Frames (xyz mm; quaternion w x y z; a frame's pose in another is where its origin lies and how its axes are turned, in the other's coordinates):
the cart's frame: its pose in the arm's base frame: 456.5 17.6 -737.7 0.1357 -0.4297 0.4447 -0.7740
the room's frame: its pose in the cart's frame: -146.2 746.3 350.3 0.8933 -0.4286 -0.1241 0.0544
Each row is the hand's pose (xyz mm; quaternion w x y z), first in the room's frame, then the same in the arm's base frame.
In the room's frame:
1: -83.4 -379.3 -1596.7 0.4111 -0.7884 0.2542 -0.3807
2: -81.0 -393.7 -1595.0 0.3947 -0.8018 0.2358 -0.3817
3: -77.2 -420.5 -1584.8 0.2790 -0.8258 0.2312 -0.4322
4: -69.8 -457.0 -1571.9 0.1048 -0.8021 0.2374 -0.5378
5: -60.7 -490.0 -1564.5 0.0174 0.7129 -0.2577 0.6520
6: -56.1 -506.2 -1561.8 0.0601 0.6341 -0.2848 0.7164
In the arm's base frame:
1: 201.7 491.3 -136.0 0.7455 0.4065 -0.4624 -0.2552
2: 211.8 487.1 -126.2 0.7399 0.4074 -0.4552 -0.2818
3: 234.6 475.6 -112.6 0.7751 0.3879 -0.3545 -0.3510
4: 264.1 458.8 -92.6 0.8199 0.3725 -0.1619 -0.4034
5: 287.5 444.4 -70.9 0.8434 0.3817 0.0252 -0.3772
6: 298.5 437.7 -59.7 0.8527 0.3925 0.1235 -0.3219

